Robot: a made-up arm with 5 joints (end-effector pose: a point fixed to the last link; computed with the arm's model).
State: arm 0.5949 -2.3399 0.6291 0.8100 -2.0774
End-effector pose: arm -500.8 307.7 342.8 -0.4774 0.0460 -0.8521 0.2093
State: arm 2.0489 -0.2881 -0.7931 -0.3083 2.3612
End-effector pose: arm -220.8 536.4 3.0 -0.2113 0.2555 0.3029 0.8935
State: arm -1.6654 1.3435 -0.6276 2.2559 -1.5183
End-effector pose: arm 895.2 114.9 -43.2 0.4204 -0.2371 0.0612 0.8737
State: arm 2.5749 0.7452 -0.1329 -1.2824 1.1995
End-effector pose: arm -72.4 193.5 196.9 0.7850 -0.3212 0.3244 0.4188
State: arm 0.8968 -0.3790 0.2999 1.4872 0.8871
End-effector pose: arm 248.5 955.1 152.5 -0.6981 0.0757 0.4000 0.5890
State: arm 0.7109 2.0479 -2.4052 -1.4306 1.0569
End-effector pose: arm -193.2 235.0 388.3 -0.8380 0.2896 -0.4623 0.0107
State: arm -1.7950 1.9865 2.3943 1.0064 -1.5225
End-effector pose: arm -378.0 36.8 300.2 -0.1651 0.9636 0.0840 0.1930
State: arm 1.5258 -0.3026 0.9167 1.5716 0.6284
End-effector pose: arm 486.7 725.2 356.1 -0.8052 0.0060 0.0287 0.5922
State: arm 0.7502 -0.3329 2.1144 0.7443 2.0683
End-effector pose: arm 204.6 14.3 513.3 -0.3859 0.3989 -0.8010 0.2245
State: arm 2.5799 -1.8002 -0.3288 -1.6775 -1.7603
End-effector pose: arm -413.3 399.0 -564.2 0.0492 0.9041 -0.0446 0.4222
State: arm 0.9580 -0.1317 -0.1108 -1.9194 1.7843
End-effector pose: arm 73.2 577.0 139.4 0.7685 0.2945 -0.1262 0.5538
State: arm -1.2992 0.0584 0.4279 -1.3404 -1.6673
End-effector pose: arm 573.3 683.9 124.0 -0.6416 -0.2617 0.1145 0.7119
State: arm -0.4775 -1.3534 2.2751 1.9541 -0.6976
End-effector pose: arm 37.8 448.1 -617.5 0.4897 -0.2707 -0.8288 0.0051
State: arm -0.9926 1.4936 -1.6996 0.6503 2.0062
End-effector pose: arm 470.1 108.4 203.0 0.4453 0.5537 -0.0618 0.7009
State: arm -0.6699 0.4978 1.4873 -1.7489 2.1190
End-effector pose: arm -178.5 27.9 -48.6 0.0289 0.2440 -0.8606 0.4461
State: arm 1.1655 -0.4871 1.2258 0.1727 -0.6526
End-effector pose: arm 97.0 938.7 534.4 -0.6168 -0.6659 0.1122 0.4045
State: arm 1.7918 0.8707 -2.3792 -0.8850 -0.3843
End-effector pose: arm 74.3 -105.3 235.5 0.8929 -0.2074 0.3824 0.1162
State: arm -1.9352 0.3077 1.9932 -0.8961 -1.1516
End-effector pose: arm -191.7 575.1 -212.1 -0.3294 -0.0541 0.7948 0.5068
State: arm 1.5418 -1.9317 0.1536 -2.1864 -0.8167
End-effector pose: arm -614.8 215.2 163.2 0.0786 -0.9400 -0.1056 0.3148
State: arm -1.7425 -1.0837 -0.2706 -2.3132 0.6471
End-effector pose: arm 140.6 155.3 122.0 -0.3122 0.8020 -0.4789 0.1728
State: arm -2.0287 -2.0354 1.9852 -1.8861 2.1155
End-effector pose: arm -295.0 657.8 -271.2 0.3163 0.8502 0.0545 0.4174
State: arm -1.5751 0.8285 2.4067 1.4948 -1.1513
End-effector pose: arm -545.4 -31.3 -21.4 0.0384 0.9085 0.3875 0.1518
